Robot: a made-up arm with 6 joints.
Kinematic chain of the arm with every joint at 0, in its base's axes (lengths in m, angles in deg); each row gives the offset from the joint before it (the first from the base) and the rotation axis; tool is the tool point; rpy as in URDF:
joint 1: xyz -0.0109 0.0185 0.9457 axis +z
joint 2: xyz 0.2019 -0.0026 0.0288 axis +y
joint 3: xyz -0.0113 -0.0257 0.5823 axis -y
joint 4: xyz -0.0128 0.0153 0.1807 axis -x
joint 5: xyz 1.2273 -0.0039 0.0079 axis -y
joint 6: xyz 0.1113 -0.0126 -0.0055 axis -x
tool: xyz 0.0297 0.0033 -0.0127 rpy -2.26 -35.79 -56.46
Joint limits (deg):
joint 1: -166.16..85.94
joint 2: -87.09..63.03
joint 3: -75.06..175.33
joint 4: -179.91..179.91
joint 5: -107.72..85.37
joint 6: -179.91..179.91
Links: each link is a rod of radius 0.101 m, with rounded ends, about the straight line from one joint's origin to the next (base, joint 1, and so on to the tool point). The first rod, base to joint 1, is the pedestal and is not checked.
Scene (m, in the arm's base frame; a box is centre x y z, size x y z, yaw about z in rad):
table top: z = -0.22
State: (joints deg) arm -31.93 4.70 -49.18 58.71 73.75 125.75
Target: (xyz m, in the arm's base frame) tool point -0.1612 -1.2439 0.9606
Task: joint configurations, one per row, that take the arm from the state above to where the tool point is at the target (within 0.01 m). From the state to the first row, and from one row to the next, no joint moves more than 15 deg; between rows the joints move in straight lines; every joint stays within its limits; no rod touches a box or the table.
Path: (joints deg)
1: -45.66 2.50 -48.69 57.55 73.92 125.74
2: -59.39 0.30 -48.20 56.39 74.09 125.72
3: -73.13 -1.90 -47.71 55.23 74.27 125.71
4: -86.86 -4.10 -47.22 54.06 74.44 125.69
5: -100.59 -6.30 -46.73 52.90 74.61 125.68

